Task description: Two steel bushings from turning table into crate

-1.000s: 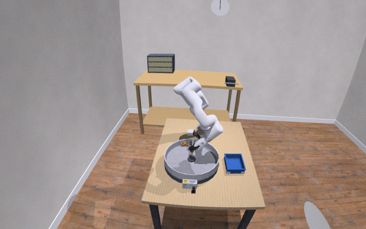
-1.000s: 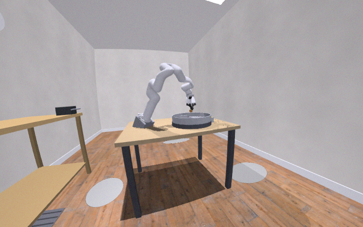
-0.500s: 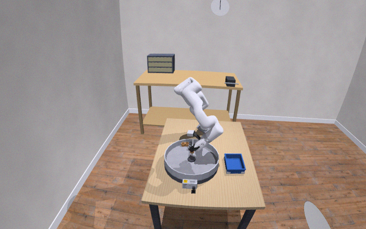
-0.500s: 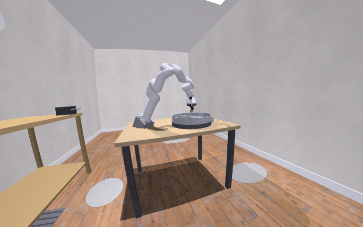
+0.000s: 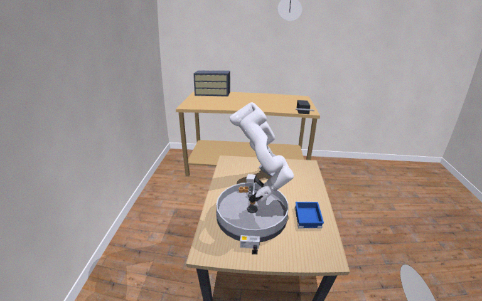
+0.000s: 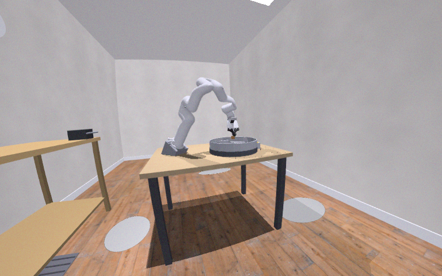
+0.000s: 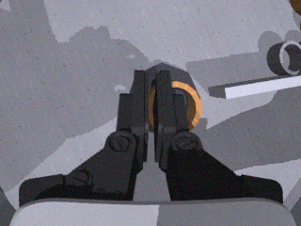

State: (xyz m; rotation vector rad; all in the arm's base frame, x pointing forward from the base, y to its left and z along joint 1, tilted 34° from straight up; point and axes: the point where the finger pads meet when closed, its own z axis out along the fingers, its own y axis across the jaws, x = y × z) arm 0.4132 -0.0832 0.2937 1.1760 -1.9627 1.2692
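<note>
Right now my hand is 10 mm past the grey round turning table and 100 mm above it. The rest, counted from my hand: blue crate: 50 mm ahead, 340 mm to the left, 130 mm below.
</note>
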